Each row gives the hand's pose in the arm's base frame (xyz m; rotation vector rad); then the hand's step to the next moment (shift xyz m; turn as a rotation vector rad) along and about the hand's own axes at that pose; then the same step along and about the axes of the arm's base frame.
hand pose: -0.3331 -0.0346 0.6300 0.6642 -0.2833 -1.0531
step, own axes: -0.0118 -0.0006 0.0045 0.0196 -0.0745 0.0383
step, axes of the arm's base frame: -0.0084 0.0084 0.0042 -0.0631 -0.0554 -0.0190
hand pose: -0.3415 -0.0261 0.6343 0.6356 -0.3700 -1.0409
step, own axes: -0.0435 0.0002 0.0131 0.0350 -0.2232 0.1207
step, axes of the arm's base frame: -0.0276 0.0345 0.0106 -0.2034 -0.1467 -0.0521
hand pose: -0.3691 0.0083 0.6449 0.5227 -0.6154 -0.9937
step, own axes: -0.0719 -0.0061 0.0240 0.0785 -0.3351 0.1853
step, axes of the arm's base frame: -0.0493 0.0578 -0.0037 -0.2977 -0.2437 -0.0692
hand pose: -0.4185 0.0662 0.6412 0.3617 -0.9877 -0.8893
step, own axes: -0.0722 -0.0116 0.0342 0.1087 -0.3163 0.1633
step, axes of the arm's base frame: -0.0522 0.0537 -0.0302 -0.2626 -0.2586 -0.0518
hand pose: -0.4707 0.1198 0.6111 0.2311 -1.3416 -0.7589
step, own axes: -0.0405 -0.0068 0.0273 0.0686 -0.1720 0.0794
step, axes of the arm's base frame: -0.0293 0.0270 -0.0291 -0.1337 -0.1489 -0.0230
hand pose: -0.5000 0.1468 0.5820 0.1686 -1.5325 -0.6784
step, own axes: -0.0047 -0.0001 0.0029 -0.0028 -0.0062 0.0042
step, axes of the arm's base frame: -0.0023 0.0032 -0.0039 -0.0056 -0.0023 -0.0053
